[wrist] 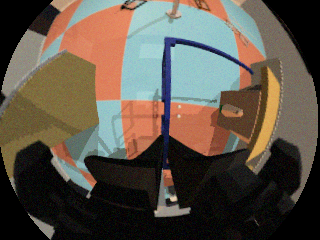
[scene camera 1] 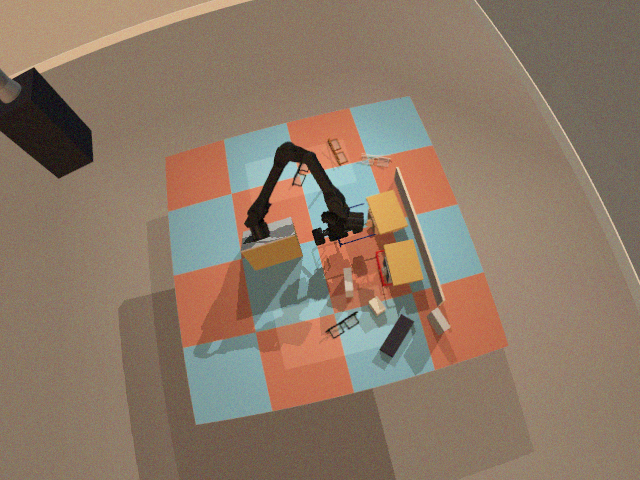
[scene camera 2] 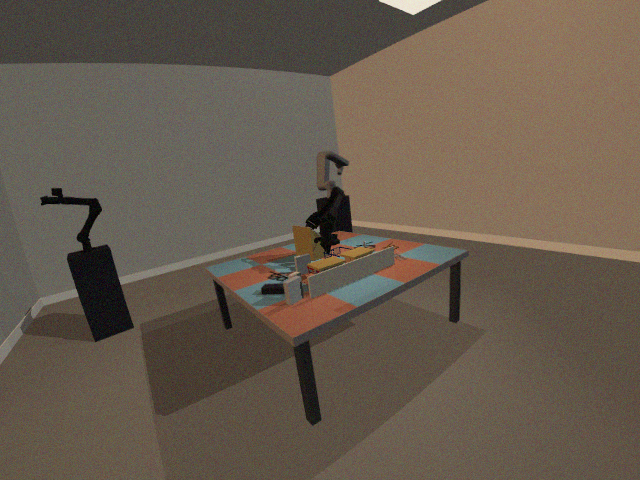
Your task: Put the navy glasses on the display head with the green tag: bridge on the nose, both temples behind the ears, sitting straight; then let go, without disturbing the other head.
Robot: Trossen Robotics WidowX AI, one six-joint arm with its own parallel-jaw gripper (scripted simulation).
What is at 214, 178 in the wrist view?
The gripper.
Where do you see a pale backboard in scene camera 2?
326, 281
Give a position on a pale backboard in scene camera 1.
At 427, 260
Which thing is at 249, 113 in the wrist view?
A yellow-topped head.
